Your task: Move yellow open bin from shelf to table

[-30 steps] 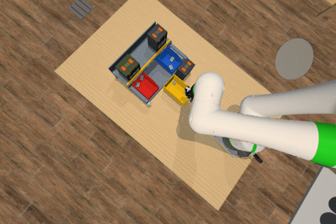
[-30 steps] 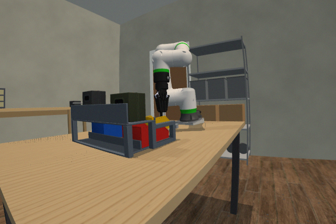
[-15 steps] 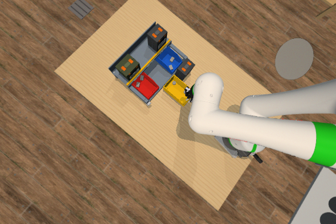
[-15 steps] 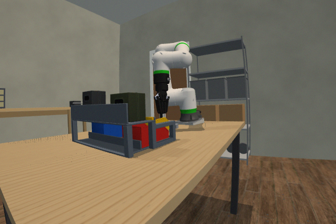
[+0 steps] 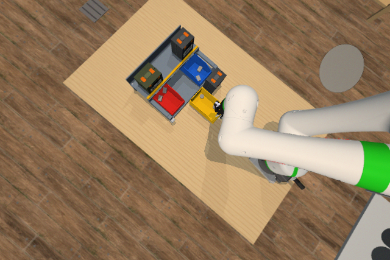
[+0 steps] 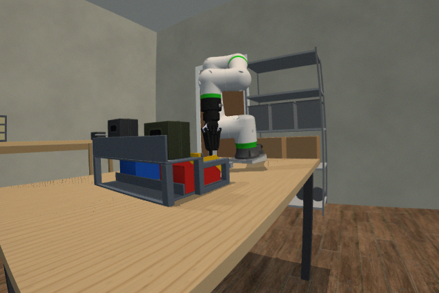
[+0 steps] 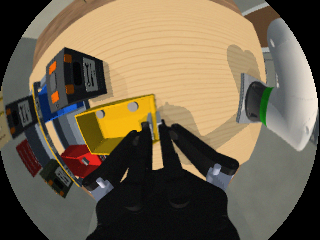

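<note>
Now: the yellow open bin 80 mm ahead of my hand, 10 mm to the left of it and 20 mm below it. The rest, counted from my hand: red bin (250 mm ahead, 160 mm to the left, 20 mm below); blue bin (290 mm ahead, 60 mm to the right, 20 mm below); olive box (350 mm ahead, 170 mm to the left, 90 mm above).
</note>
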